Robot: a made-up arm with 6 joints.
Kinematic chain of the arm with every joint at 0, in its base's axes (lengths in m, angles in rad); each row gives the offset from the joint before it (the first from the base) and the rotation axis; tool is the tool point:
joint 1: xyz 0 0 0.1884 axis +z
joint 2: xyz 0 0 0 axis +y
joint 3: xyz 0 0 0.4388 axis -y
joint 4: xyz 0 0 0 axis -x
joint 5: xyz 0.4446 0 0 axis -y
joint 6: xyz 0 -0.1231 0 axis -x
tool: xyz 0 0 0
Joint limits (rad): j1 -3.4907..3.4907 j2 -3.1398..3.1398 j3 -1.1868..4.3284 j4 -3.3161..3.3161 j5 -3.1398..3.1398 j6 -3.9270..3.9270
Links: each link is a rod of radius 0.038 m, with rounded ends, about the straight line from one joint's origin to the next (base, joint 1, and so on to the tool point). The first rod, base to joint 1, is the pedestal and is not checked.
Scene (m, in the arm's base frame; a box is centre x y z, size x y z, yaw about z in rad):
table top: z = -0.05
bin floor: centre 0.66 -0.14 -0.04 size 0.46 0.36 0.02 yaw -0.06
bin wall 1: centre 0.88 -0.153 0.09 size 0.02 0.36 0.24 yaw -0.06
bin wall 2: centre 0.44 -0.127 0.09 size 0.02 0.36 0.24 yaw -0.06
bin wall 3: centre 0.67 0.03 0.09 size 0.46 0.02 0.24 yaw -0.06
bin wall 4: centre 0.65 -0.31 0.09 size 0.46 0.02 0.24 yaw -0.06
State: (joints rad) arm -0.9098 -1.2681 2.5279 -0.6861 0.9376 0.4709
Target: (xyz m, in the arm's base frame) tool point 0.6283 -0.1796 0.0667
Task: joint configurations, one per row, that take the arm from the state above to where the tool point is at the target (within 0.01 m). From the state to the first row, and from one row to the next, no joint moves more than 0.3 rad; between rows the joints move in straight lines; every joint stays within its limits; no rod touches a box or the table.
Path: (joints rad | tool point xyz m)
1: -0.8202 -0.9851 2.2535 -0.7378 0.9376 0.4709 | -0.6233 0.5347 0.4703
2: -0.7306 -0.7020 1.9791 -0.7896 0.9376 0.4709 | -0.5366 0.3644 0.7993
3: -0.6410 -0.4190 1.7047 -0.8413 0.9376 0.4709 | -0.3167 0.1339 1.0158
4: -0.5513 -0.1360 1.4303 -0.8931 0.9376 0.4709 | -0.0077 -0.0859 1.0673
5: -0.4617 0.1470 1.1560 -0.9448 0.9376 0.4709 | 0.3130 -0.2363 0.9456
6: -0.3721 0.4301 0.8816 -0.9966 0.9376 0.4709 | 0.5608 -0.2907 0.6882
7: -0.2825 0.7131 0.6072 -1.0483 0.9376 0.4709 | 0.6723 -0.2591 0.3672
8: -0.1929 0.9961 0.3328 -1.1001 0.9376 0.4709 | 0.6283 -0.1796 0.0667

